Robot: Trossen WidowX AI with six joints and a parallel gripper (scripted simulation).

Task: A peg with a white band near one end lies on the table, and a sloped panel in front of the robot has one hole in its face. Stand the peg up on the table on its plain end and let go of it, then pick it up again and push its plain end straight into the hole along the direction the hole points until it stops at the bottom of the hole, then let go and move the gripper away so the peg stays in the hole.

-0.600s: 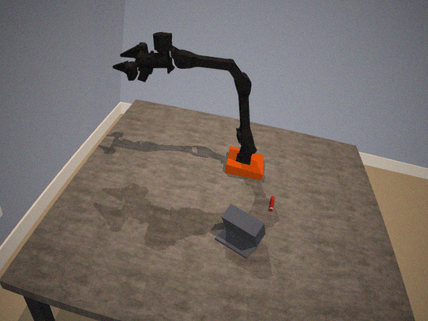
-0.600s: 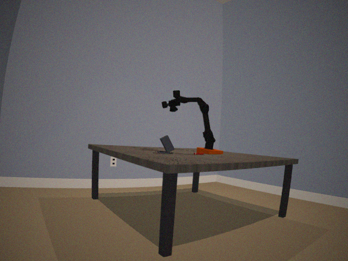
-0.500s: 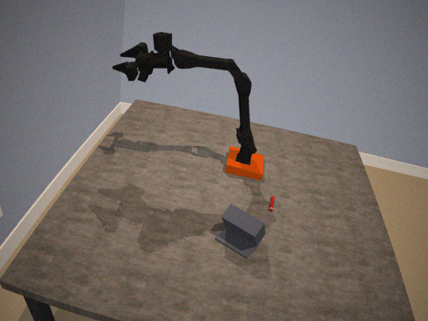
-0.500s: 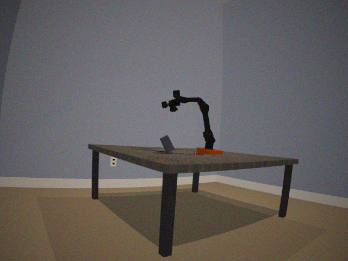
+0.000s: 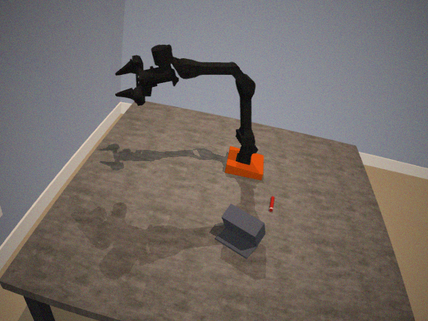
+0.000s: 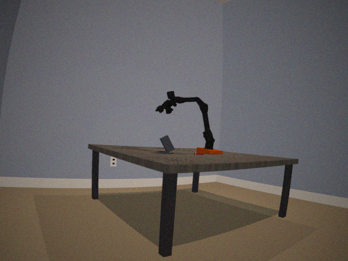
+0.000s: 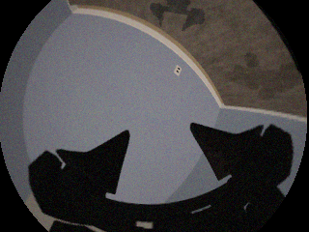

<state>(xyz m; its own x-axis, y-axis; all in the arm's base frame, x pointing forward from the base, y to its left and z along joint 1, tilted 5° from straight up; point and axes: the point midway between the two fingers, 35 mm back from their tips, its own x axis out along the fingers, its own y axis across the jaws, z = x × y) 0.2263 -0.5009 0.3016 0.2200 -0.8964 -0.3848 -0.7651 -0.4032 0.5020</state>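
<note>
My gripper tip is now 20 mm short of the red peg, 650 mm to the right of it and 370 mm above it. From my gripper tip the other things lie so: grey sloped panel: 220 mm ahead, 550 mm to the left, 310 mm below; then flat grey foot plate: 240 mm ahead, 540 mm to the left, 370 mm below.
</note>
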